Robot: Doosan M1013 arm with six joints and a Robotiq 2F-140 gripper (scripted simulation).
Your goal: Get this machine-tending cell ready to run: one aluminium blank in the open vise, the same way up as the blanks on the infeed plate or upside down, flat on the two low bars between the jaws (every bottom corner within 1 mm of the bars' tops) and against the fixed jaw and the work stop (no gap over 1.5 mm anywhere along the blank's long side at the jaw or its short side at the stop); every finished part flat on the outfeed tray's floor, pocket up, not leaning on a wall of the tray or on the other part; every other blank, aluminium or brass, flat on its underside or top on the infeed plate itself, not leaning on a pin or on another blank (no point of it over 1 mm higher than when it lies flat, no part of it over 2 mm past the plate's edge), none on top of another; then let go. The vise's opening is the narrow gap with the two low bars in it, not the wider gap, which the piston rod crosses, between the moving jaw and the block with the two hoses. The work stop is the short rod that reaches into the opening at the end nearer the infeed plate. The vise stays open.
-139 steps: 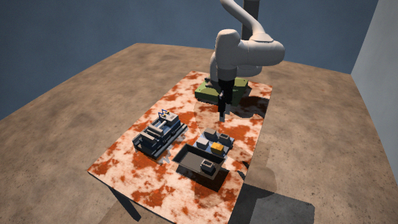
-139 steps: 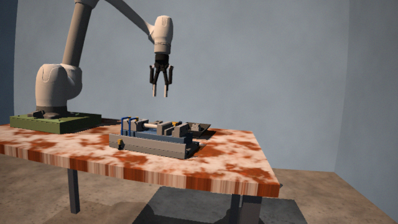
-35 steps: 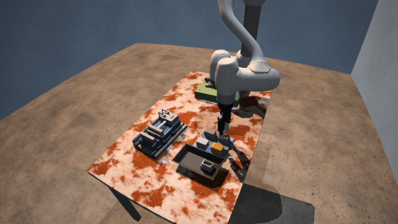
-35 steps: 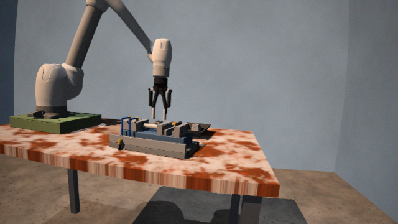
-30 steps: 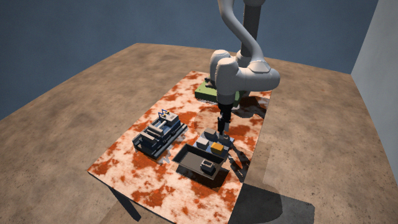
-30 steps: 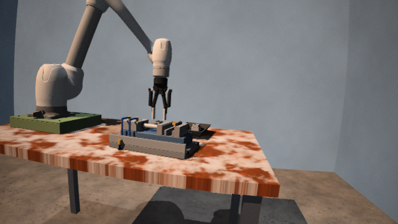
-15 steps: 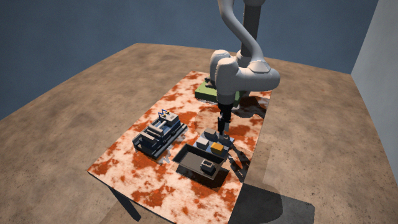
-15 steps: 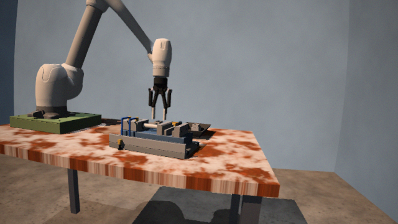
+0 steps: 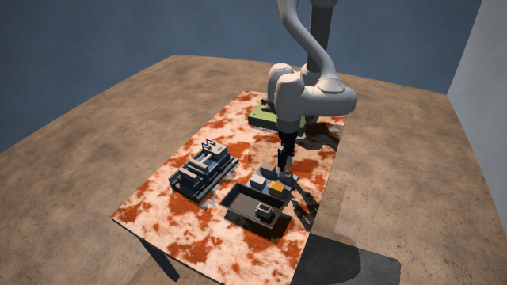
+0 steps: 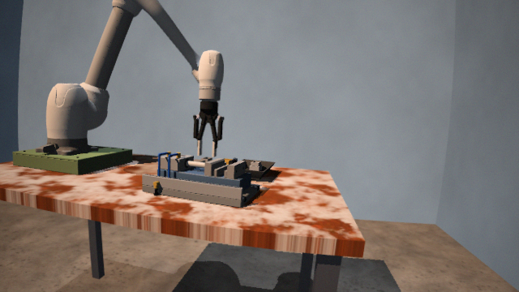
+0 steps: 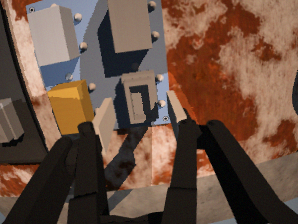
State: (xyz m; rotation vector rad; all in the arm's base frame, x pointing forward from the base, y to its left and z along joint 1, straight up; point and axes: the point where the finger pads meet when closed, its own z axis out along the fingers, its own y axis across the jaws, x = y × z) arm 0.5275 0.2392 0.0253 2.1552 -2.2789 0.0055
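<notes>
Right now the infeed plate is 40 mm ahead of my hand, 50 mm to the right of it and 80 mm below it. Round my hand: brass blank (90 mm ahead, 60 mm below); then aluminium blank (90 mm ahead, 90 mm to the right, 60 mm below); then piston rod (100 mm ahead, 350 mm to the right).
</notes>
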